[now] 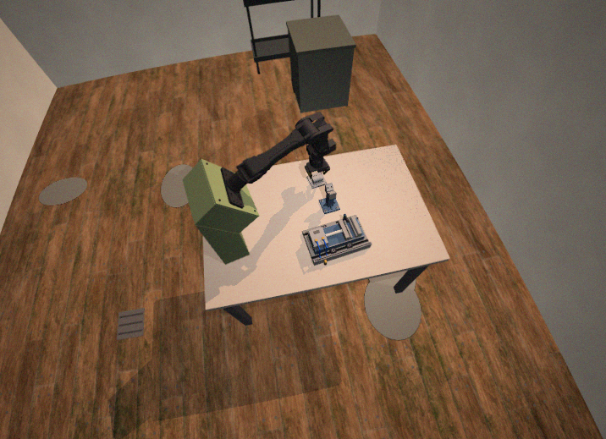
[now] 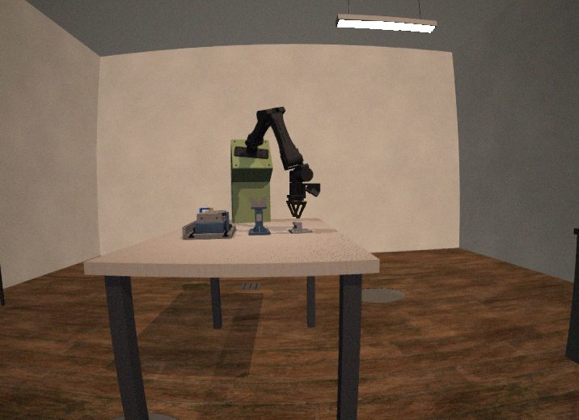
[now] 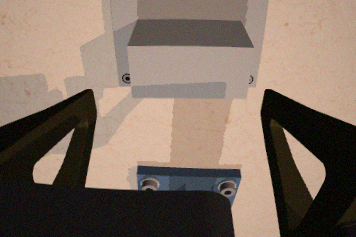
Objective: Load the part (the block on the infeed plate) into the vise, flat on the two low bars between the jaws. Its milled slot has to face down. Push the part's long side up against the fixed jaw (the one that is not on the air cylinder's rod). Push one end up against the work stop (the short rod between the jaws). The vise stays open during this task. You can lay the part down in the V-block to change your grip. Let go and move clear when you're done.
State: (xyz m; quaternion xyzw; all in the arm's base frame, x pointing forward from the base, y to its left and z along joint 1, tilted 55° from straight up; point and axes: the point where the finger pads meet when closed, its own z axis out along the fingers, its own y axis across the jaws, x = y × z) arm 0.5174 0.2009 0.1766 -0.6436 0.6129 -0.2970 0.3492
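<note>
The part is 1 cm ahead of my hand and 4 cm below it. From my hand the other things lie so: moving jaw (5 cm ahead, 36 cm to the right, 1 cm above); then flat infeed plate (2 cm to the left, 7 cm below); then dark work stop rod (7 cm ahead, 31 cm to the right, 2 cm above).
</note>
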